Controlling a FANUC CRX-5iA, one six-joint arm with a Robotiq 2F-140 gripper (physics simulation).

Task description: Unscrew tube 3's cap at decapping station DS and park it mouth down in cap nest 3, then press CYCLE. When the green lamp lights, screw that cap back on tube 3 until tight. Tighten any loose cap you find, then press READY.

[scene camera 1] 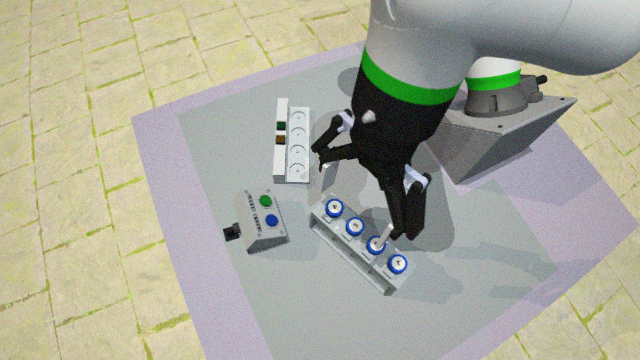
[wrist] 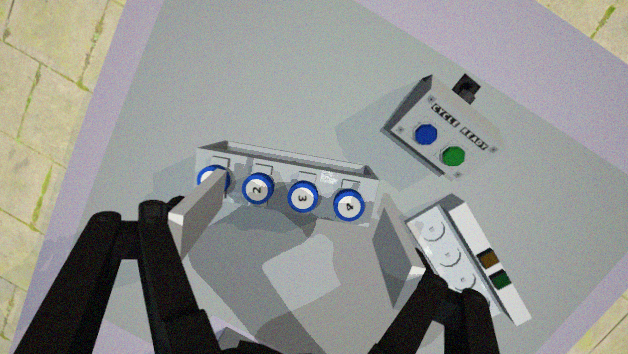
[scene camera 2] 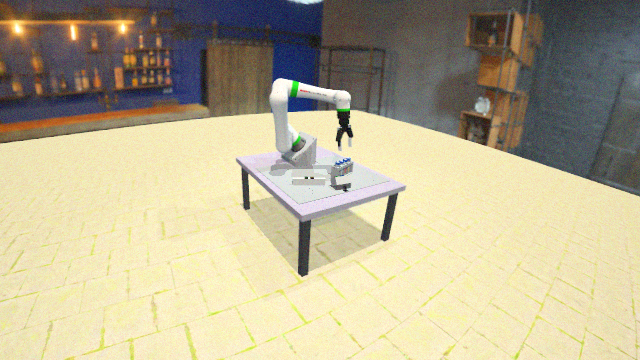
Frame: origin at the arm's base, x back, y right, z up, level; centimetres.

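Where they show: gripper, fingertip midpoint: (scene camera 1: 353, 213) (wrist: 302, 207) (scene camera 2: 345, 148); arm's base, origin of the base link: (scene camera 1: 495, 108) (scene camera 2: 298, 145).
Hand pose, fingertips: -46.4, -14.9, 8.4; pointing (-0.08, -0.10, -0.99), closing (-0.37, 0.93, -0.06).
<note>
Each offset is from my fingertips to the top centre of the thing, as dx, dy, dz. "*": to the spot under its first point.
My gripper (scene camera 1: 356, 200) (scene camera 2: 345, 146) (wrist: 302, 207) is open and empty, above the tube rack {* -2.0, +7.1, -12.5} (scene camera 1: 319, 207) (scene camera 2: 342, 170) (wrist: 372, 190). Four blue-rimmed white caps sit in a row on the rack: cap 1 {+7.0, -8.8, -9.8} (scene camera 1: 397, 263) (wrist: 207, 177), partly behind a finger in the wrist view, cap 2 {+4.7, -4.1, -9.8} (scene camera 1: 372, 245) (wrist: 257, 188), cap 3 {+2.4, +0.6, -9.8} (scene camera 1: 355, 226) (wrist: 302, 197) and cap 4 {+0.1, +5.2, -9.5} (scene camera 1: 334, 207) (wrist: 348, 205). The cap nests in the white block {-0.3, +28.4, -16.6} (scene camera 1: 298, 125) (scene camera 2: 308, 181) (wrist: 417, 222) look empty where visible. Its green lamp {-2.2, +31.3, -16.6} (scene camera 1: 281, 125) (wrist: 500, 279) and amber lamp {-3.6, +27.5, -16.6} (scene camera 1: 280, 139) (wrist: 489, 258) look dark.
The sloped button box {-13.8, +11.0, -13.6} (scene camera 1: 257, 225) (wrist: 415, 150) stands beside the rack, with the blue CYCLE button {-11.6, +8.7, -14.5} (scene camera 1: 271, 220) (wrist: 426, 134) and green READY button {-11.6, +13.2, -14.5} (scene camera 1: 265, 201) (wrist: 453, 156). A small black part {* -20.4, +10.9, -20.9} (scene camera 1: 231, 232) (wrist: 466, 88) sits behind it. The arm's grey pedestal (scene camera 1: 480, 145) (scene camera 2: 302, 155) stands on the table.
</note>
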